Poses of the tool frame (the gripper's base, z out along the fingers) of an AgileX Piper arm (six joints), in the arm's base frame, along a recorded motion.
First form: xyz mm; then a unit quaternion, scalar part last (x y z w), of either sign.
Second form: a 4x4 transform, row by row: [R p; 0 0 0 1], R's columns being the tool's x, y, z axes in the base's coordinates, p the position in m. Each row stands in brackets. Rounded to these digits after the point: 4 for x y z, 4 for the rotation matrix.
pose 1, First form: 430.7 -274.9 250.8 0.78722 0.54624 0.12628 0.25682
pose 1, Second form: [[0.3713 0.7952 0.4794 0.4307], [0.9249 -0.2713 -0.2664 -0.2749], [-0.0818 0.5423 -0.8362 0.2508], [0 0 0 1]]
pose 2, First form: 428.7 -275.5 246.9 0.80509 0.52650 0.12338 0.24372
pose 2, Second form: [[0.4151 0.7876 0.4553 0.4287], [0.9079 -0.3268 -0.2625 -0.2755], [-0.0580 0.5224 -0.8508 0.2469], [0 0 0 1]]
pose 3, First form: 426.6 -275.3 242.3 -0.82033 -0.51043 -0.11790 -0.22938
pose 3, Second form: [[0.4511 0.7834 0.4276 0.4266], [0.8915 -0.3737 -0.2560 -0.2753], [-0.0407 0.4967 -0.8670 0.2423], [0 0 0 1]]
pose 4, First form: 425.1 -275.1 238.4 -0.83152 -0.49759 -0.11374 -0.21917
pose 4, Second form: [[0.4789 0.7777 0.4073 0.4251], [0.8774 -0.4087 -0.2513 -0.2751], [-0.0290 0.4777 -0.8781 0.2384], [0 0 0 1]]
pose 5, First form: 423.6 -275.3 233.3 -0.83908 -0.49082 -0.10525 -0.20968
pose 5, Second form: [[0.4960 0.7795 0.3825 0.4236], [0.8678 -0.4303 -0.2486 -0.2753], [-0.0292 0.4552 -0.8899 0.2333], [0 0 0 1]]
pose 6, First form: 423.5 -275.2 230.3 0.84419 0.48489 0.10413 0.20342
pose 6, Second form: [[0.5081 0.7763 0.3731 0.4235], [0.8610 -0.4470 -0.2425 -0.2752], [-0.0215 0.4444 -0.8956 0.2303], [0 0 0 1]]
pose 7, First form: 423.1 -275.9 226.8 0.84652 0.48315 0.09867 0.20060
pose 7, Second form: [[0.5137 0.7784 0.3609 0.4231], [0.8576 -0.4527 -0.2443 -0.2759], [-0.0268 0.4350 -0.9000 0.2268], [0 0 0 1]]
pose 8, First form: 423.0 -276.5 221.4 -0.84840 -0.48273 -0.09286 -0.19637
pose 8, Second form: [[0.5167 0.7826 0.3472 0.4230], [0.8556 -0.4568 -0.2435 -0.2765], [-0.0320 0.4229 -0.9056 0.2214], [0 0 0 1]]
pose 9, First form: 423.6 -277.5 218.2 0.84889 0.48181 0.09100 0.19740
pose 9, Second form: [[0.5192 0.7821 0.3447 0.4236], [0.8539 -0.4578 -0.2475 -0.2775], [-0.0357 0.4228 -0.9055 0.2182], [0 0 0 1]]
